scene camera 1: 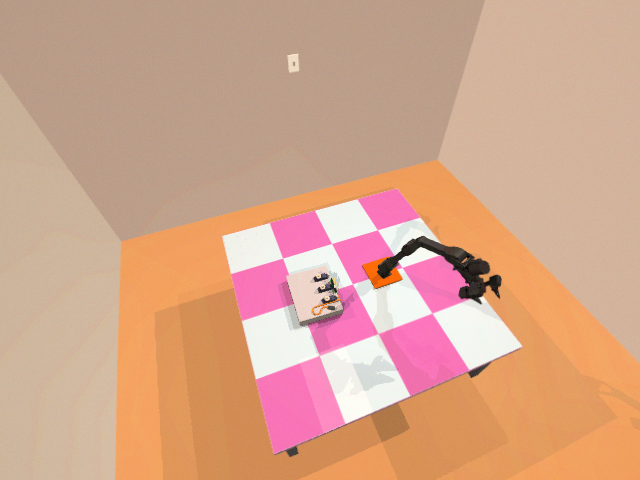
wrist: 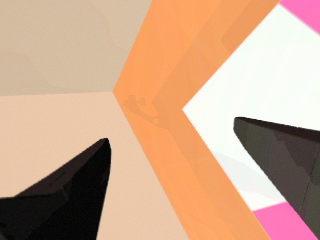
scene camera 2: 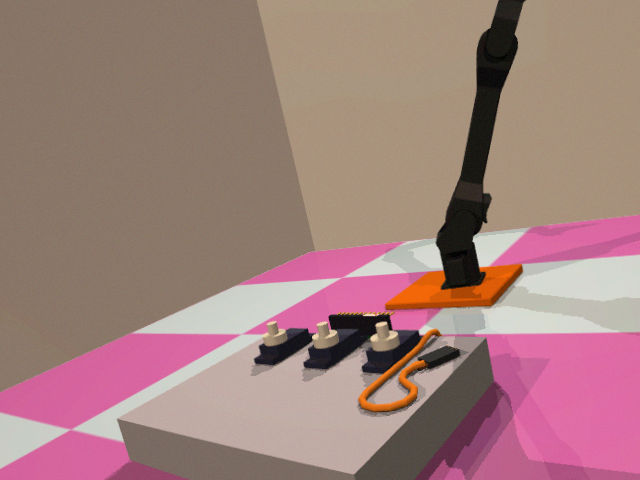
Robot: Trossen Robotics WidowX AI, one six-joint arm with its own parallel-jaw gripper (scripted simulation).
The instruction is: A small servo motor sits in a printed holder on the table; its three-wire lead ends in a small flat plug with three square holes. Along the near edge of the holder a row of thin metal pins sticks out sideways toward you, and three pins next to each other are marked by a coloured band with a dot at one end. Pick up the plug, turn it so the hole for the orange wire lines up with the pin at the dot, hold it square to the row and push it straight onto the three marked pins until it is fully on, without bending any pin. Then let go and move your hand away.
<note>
My gripper [scene camera 1: 490, 301] is open, with nothing in its grasp. I also see a pale grey printed holder [scene camera 2: 236, 412] and a black pin header [scene camera 2: 366, 324].
My gripper also shows in the wrist view [wrist: 172, 133]. The pale grey printed holder shows as well in scene camera 1 [scene camera 1: 303, 288].
</note>
